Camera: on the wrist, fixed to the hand. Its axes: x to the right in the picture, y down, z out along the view.
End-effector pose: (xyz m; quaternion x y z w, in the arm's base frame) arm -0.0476 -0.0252 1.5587 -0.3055 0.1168 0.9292 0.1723
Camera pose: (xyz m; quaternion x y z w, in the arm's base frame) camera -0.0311 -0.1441 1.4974 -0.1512 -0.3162 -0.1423 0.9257
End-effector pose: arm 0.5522 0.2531 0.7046 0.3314 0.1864 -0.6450 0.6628
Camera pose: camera 0.6622 0.3164 0.6591 0.1739 -0.3653 0.6747 0.6173
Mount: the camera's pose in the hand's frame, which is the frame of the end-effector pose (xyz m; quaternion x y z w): -0.0048 0.0953 -0.0952 -0.0205 0.0214 -0.9989 0.0365
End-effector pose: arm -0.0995 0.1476 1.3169 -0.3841 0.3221 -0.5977 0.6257
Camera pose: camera -0.1343 0.1424 1.1868 0.3358 0.3463 0.6484 0.5890
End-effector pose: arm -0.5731 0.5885 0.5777 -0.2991 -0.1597 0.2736 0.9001
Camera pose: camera -0.5718 0.6067 0.4442 0.1243 -0.2909 -0.8988 0.3034
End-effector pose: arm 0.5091 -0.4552 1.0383 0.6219 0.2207 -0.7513 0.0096
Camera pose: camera 0.6263 -0.5097 1.0001 0.1819 -0.6449 0.0192 0.7421
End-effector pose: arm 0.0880 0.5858 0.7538 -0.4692 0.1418 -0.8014 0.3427
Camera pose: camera 0.0484 0.5110 0.6489 0.1486 0.4398 0.3787 0.8007
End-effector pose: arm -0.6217 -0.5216 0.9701 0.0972 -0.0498 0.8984 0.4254
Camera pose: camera -0.7051 -0.5692 0.8755 0.0253 0.0860 -0.3911 0.9160
